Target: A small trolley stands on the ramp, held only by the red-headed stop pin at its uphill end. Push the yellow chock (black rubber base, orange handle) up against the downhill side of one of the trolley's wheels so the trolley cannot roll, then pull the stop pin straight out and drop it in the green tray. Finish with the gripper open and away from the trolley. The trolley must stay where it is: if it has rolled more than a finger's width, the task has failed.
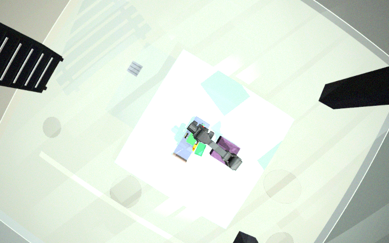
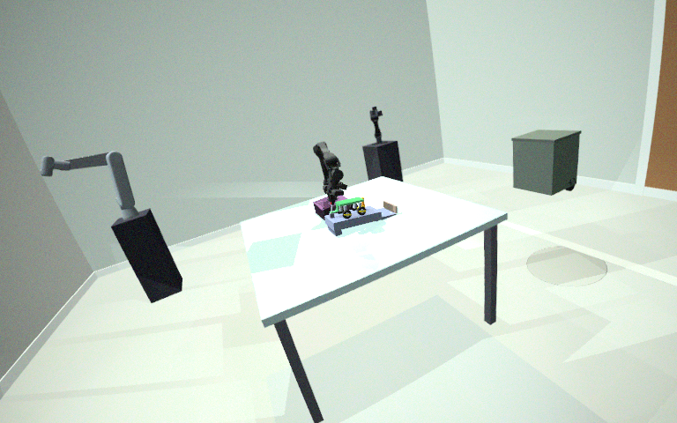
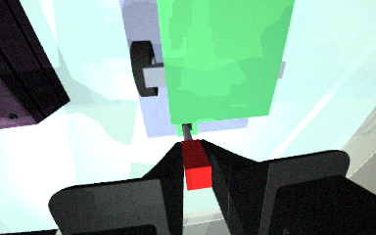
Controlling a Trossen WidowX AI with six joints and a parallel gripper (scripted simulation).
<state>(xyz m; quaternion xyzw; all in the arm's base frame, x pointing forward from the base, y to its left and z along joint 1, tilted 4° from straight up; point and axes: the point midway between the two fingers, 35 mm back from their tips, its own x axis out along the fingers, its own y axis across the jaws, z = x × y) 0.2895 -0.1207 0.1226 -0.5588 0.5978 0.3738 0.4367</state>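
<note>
The green tray lies 80 mm behind my gripper tip, 200 mm to the left of it and 170 mm below it. Also, from my gripper tip: trolley (30 mm ahead, 90 mm to the left, 50 mm below); red-headed stop pin (right at my gripper tip); ramp (30 mm ahead, 100 mm to the left, 110 mm below).
</note>
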